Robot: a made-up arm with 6 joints.
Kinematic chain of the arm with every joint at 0, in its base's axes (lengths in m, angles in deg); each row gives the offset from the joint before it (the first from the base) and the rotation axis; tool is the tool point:
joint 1: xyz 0 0 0.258 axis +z
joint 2: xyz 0 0 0 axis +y
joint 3: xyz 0 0 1.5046 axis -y
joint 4: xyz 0 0 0 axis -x
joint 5: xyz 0.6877 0 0 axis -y
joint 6: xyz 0 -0.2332 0 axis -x
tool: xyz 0 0 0
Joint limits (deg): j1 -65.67..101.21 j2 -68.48..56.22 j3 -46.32..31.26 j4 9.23..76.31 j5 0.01..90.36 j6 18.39..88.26
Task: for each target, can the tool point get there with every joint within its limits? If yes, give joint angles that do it. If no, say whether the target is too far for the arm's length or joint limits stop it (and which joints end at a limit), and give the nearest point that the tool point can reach.
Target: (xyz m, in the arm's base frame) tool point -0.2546 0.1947 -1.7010
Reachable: no: joint limits stop it (at a limit: joint 1, joint 2, joint 3, joint 4) | nearest point 0.0046 1.1608 0.4151 | short by 2.341 m
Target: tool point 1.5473 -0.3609 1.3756
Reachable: yes | joints -8.10 35.69 12.05 53.32 44.47 62.97
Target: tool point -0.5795 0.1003 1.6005
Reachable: yes | joints -18.70 -51.46 -34.60 67.09 76.99 66.58
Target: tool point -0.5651 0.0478 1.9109
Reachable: yes | joints -27.12 -40.99 -0.24 22.73 39.22 52.52
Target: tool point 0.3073 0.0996 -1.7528
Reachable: no: joint limits stop it (at a limit: joint 2, joint 3, joint 4) | nearest point 1.1043 0.3579 0.4151 | short by 2.324 m
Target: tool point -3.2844 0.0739 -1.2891
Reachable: no: too far | nearest point -1.7398 0.0391 1.4494 | short by 3.144 m
